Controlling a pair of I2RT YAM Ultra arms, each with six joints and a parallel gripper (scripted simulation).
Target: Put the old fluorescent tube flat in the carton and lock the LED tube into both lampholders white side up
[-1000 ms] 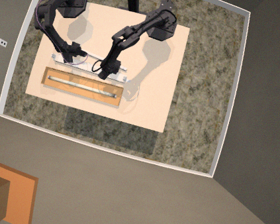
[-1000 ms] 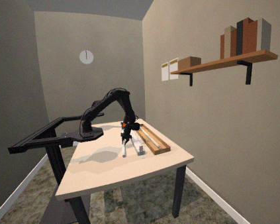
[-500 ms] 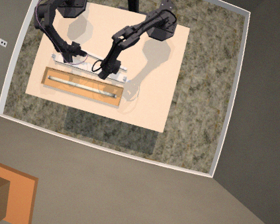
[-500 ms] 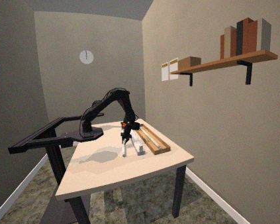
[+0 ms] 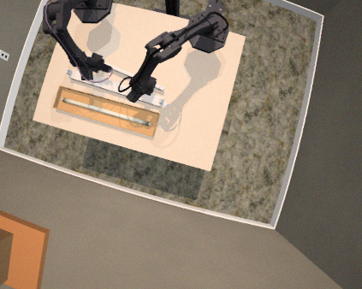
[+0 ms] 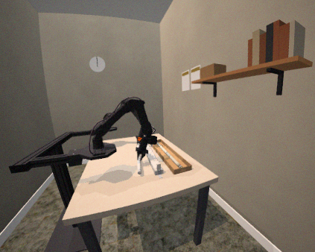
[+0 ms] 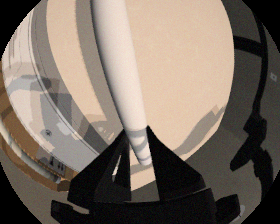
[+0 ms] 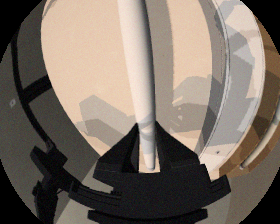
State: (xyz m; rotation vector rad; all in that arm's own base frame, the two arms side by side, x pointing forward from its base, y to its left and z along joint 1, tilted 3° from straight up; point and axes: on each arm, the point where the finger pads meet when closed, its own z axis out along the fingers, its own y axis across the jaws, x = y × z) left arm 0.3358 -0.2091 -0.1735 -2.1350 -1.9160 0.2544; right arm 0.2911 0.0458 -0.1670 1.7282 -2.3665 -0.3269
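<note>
The LED tube lies 10 mm ahead of my right hand, 120 mm to the left of it and 10 mm below it. The rest, counted from my right hand: carton 270 mm ahead, 100 mm to the left, 20 mm below; then light fixture 120 mm ahead, 110 mm to the left, 10 mm above; then old fluorescent tube 280 mm ahead, 100 mm to the left, 20 mm below.
</note>
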